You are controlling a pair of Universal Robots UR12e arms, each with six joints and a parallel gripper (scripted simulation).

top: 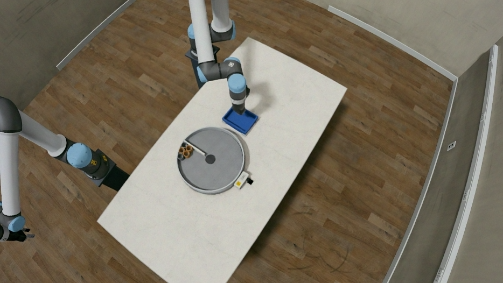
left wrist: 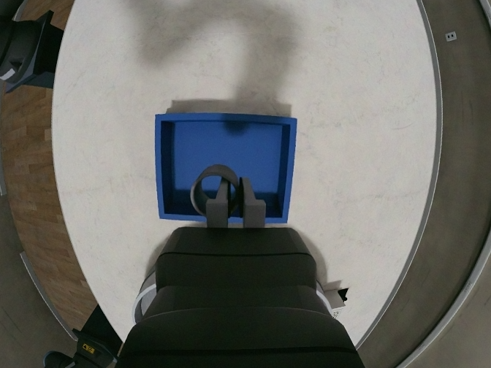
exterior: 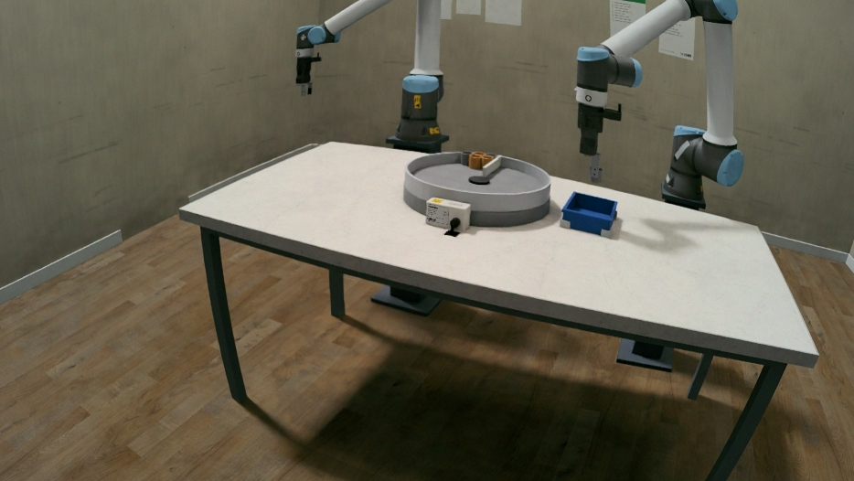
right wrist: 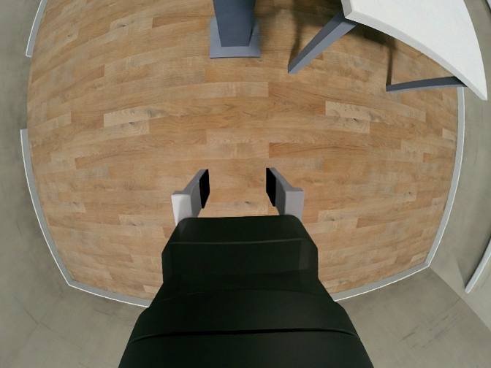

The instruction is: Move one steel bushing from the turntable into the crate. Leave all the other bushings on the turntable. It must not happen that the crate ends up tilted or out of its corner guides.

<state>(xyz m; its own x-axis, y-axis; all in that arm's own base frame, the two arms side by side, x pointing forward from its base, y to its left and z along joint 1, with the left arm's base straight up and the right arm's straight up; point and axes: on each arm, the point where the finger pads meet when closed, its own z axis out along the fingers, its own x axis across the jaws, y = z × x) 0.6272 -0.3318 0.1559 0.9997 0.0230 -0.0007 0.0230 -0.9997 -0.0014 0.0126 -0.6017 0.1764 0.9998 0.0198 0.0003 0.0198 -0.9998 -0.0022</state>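
My left hand is 130 mm above the blue crate and 20 mm past it. Round my left hand: turntable (340 mm to the right, 100 mm below).
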